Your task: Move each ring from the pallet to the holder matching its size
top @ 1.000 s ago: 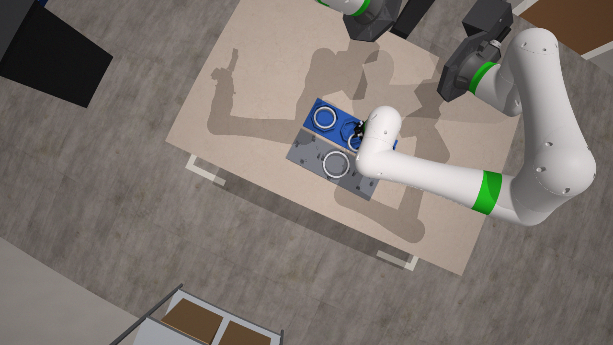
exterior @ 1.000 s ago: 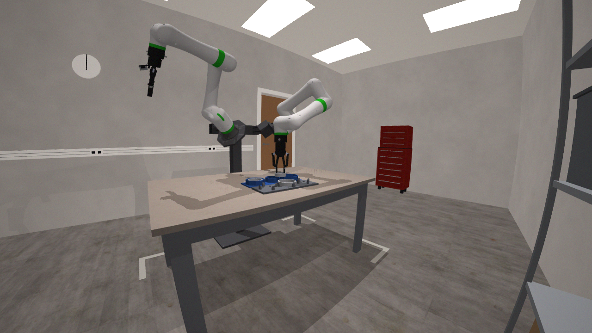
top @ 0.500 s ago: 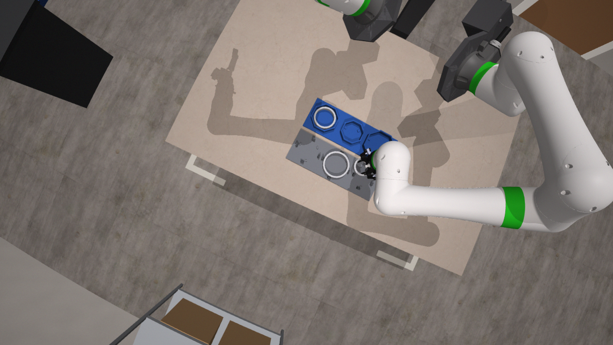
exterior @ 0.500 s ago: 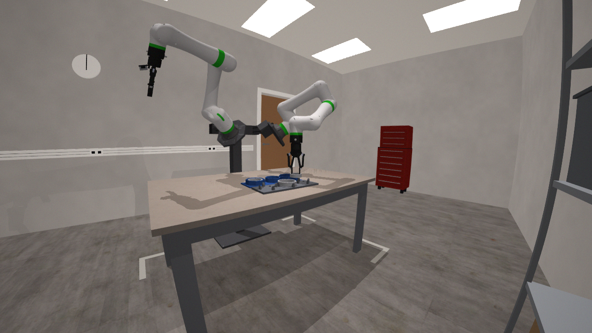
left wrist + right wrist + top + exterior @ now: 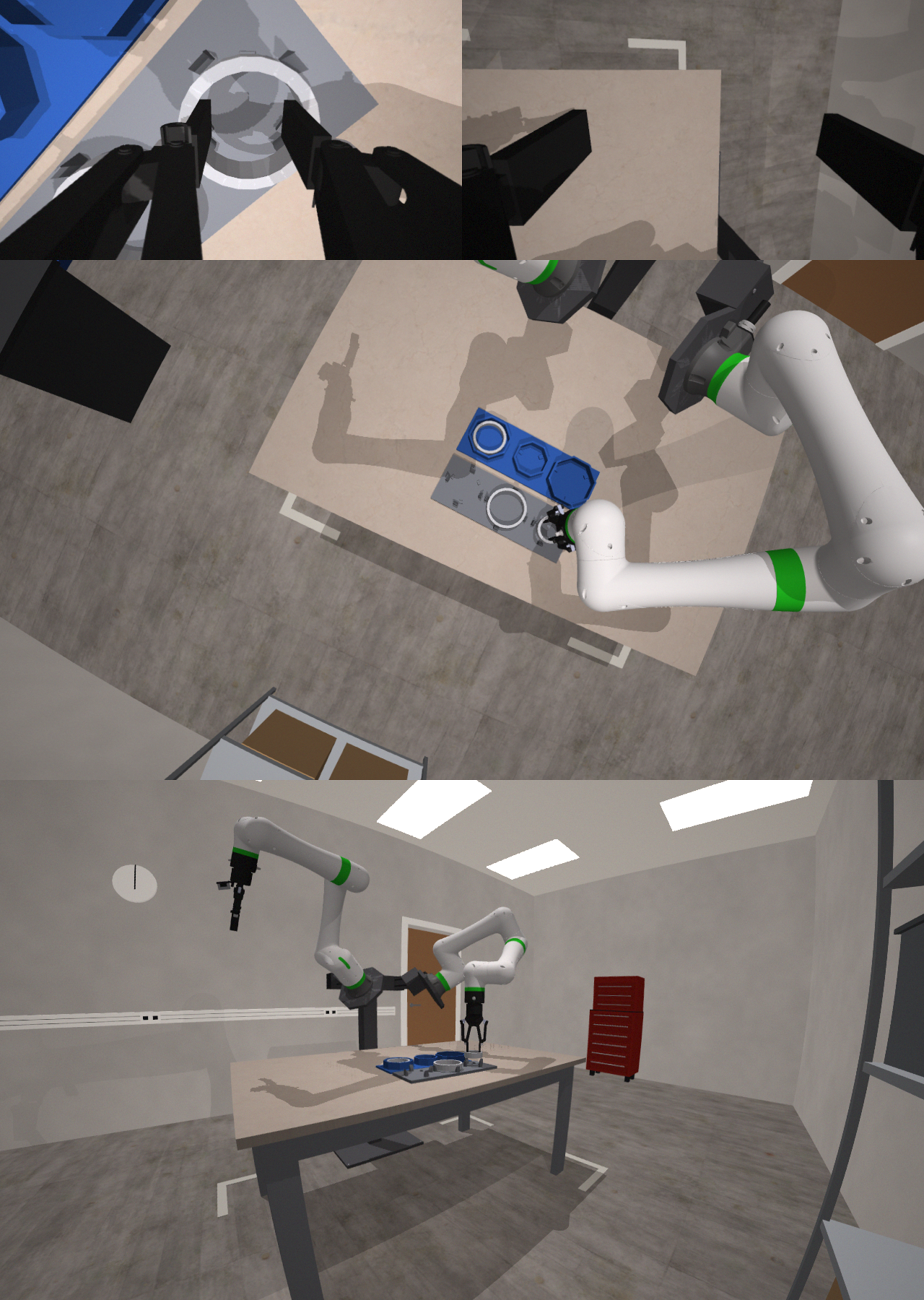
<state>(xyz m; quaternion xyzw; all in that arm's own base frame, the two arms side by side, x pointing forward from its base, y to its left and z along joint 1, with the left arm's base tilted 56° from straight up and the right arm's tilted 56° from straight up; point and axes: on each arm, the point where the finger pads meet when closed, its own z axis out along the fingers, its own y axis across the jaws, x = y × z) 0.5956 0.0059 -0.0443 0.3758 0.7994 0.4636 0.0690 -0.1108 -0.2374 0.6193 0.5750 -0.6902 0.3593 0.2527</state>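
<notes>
My left gripper is now 10 mm short of the grey holder plate, 150 mm to the left of it and 80 mm above it. The rest, counted from my left hand: blue pallet (170 mm behind, 160 mm to the right, 70 mm below); then small ring (20 mm below).
</notes>
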